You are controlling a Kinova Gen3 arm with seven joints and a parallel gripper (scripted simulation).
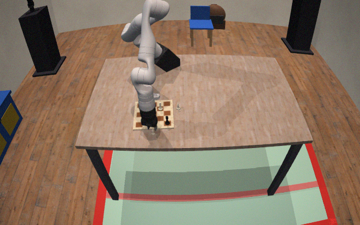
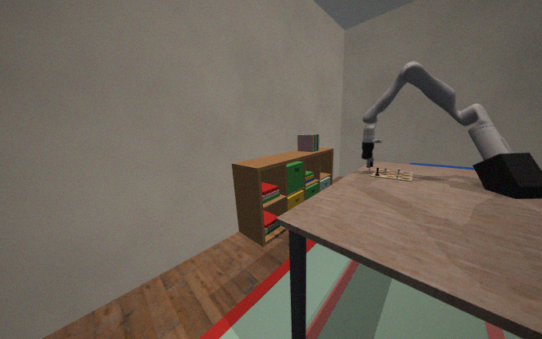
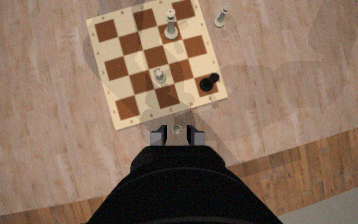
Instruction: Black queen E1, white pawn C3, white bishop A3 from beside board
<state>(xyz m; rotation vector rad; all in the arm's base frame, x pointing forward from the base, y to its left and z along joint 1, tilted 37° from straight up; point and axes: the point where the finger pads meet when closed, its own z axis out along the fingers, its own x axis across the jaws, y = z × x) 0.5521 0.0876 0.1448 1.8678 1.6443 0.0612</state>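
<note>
Now: the white pawn 40 mm below my hand. From my hand the other things lie so: black queen 70 mm to the left, 70 mm behind, 20 mm below; then chessboard 140 mm behind, 50 mm below, 10 mm to the right.
</note>
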